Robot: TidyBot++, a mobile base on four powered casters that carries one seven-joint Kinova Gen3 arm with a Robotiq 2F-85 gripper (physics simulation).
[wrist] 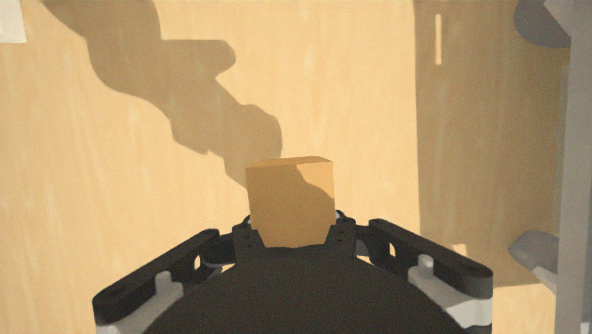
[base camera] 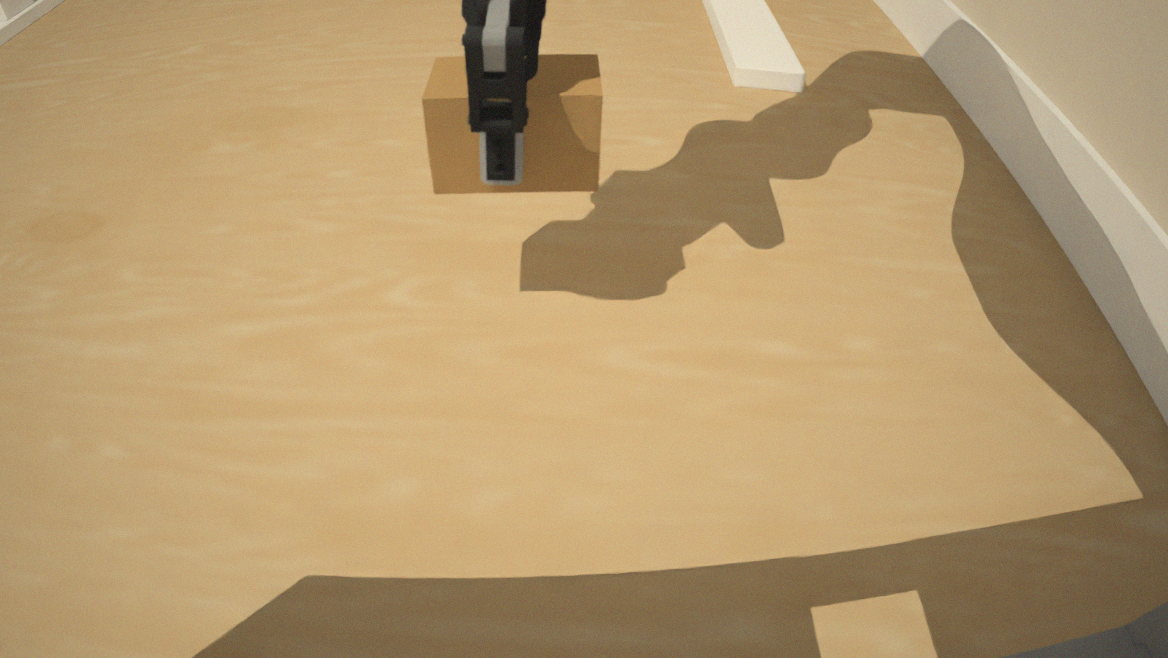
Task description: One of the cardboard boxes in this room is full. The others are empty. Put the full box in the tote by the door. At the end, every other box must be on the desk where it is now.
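Places are measured from the arm's base along level axes (x ahead, y left, z up), in centimetres.
Where they show: gripper, fingertip midpoint: point(wrist: 294, 217) point(base camera: 506, 152).
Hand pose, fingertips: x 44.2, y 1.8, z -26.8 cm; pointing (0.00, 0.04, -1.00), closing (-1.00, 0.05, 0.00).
After its pixels a point has its place.
A brown cardboard box point(base camera: 557, 134) @(z -24.1, x 41.7, y -1.0 cm) point(wrist: 290, 200) @(z -21.8, x 44.2, y -1.2 cm) is between the fingers of my gripper point(base camera: 501, 156) @(z -26.8, x 44.2, y 1.8 cm) point(wrist: 294, 217) @(z -26.8, x 44.2, y 1.8 cm). The gripper is shut on it, with one finger against each of two opposite sides. The box is held above the wooden floor point(base camera: 490, 408) @(z -39.6, x 36.1, y 3.3 cm) point(wrist: 360, 100) @(z -39.6, x 33.1, y -9.7 cm), and its shadow falls apart from it in the base camera view. Its top is roughly level, and its contents cannot be seen. The tote, the desk and the other boxes do not show in either view.
A white slab-like piece point(base camera: 760, 49) @(z -37.1, x 82.4, y -25.5 cm) lies on the floor beyond the box. A wall with a white baseboard point(base camera: 1054, 179) @(z -35.6, x 56.3, y -49.3 cm) runs along the right in the base camera view. Grey parts of the mobile base point(wrist: 575, 150) @(z -29.9, x 15.1, y -0.8 cm) stand at the right edge of the wrist view.
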